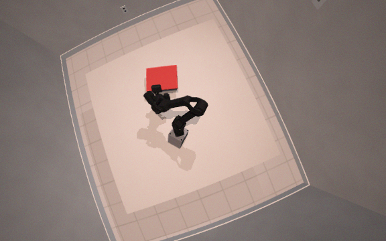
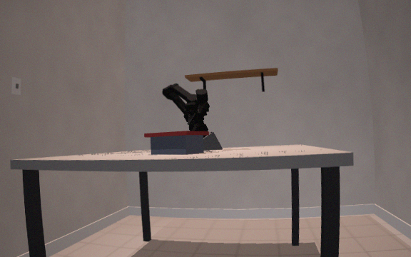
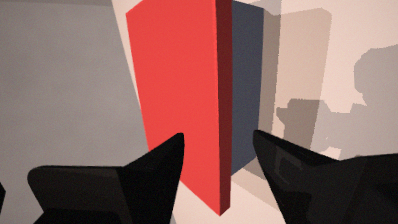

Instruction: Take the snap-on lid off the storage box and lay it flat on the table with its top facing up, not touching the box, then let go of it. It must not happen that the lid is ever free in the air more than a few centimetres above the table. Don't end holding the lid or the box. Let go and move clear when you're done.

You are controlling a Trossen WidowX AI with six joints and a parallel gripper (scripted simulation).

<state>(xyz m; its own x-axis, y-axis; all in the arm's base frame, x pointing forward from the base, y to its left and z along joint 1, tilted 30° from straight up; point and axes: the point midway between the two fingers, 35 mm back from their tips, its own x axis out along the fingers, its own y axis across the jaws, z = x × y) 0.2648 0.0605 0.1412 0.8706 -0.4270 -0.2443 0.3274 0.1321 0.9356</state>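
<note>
My hand is 130 mm short of the red lid, 60 mm to the left of it and 50 mm above it. From my hand the other things lie so: storage box (130 mm ahead, 60 mm to the right, 100 mm below).
</note>
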